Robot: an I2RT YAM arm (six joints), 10 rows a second.
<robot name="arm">
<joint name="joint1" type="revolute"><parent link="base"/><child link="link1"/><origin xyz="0 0 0.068" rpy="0 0 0"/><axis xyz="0 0 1"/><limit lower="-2.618" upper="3.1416"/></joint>
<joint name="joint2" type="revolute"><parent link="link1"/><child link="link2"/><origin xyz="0.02 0.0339 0.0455" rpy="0 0 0"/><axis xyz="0 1 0"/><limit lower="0" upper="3.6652"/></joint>
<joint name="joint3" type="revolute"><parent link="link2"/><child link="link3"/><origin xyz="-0.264 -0.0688 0" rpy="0 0 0"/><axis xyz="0 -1 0"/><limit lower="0" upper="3.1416"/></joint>
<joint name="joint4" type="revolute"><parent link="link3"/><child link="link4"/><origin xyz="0.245 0.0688 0.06" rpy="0 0 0"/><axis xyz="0 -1 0"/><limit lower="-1.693" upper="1.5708"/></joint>
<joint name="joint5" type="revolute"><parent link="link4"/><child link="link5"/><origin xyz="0.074 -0.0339 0.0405" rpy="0 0 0"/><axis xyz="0 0 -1"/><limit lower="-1.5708" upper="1.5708"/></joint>
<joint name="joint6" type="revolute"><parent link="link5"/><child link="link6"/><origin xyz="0.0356 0 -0.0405" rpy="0 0 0"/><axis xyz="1 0 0"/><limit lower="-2.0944" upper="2.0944"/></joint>
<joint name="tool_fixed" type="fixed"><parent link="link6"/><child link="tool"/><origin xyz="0 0 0" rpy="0 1.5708 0"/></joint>
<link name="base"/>
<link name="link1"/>
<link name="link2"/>
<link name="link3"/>
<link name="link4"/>
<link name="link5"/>
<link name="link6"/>
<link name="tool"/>
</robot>
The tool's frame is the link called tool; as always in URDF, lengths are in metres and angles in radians.
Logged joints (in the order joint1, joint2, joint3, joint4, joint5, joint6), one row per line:
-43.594 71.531 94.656 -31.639 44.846 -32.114
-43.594 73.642 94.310 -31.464 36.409 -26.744
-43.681 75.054 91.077 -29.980 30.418 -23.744
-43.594 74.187 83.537 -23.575 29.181 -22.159
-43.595 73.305 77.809 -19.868 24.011 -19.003
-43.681 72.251 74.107 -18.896 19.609 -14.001
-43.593 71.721 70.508 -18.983 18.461 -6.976
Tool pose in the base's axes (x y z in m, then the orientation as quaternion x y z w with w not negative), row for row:
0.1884 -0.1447 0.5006 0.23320 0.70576 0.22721 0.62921
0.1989 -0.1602 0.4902 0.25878 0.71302 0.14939 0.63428
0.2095 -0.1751 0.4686 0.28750 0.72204 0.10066 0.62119
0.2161 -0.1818 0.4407 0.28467 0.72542 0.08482 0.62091
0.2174 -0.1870 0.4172 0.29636 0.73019 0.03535 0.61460
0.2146 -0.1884 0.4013 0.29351 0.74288 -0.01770 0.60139
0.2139 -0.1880 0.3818 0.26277 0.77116 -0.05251 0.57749
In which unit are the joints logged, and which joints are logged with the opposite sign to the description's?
The joints are logged in degrees. Opposite sign: joint5, joint6.
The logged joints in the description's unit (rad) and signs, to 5 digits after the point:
-0.76086 1.24845 1.65206 -0.55220 -0.78271 0.56050
-0.76086 1.28530 1.64602 -0.54915 -0.63546 0.46677
-0.76238 1.30994 1.58959 -0.52325 -0.53089 0.41441
-0.76086 1.29481 1.45800 -0.41146 -0.50930 0.38675
-0.76088 1.27941 1.35802 -0.34676 -0.41907 0.33166
-0.76238 1.26102 1.29341 -0.32980 -0.34224 0.24436
-0.76084 1.25177 1.23060 -0.33132 -0.32221 0.12175

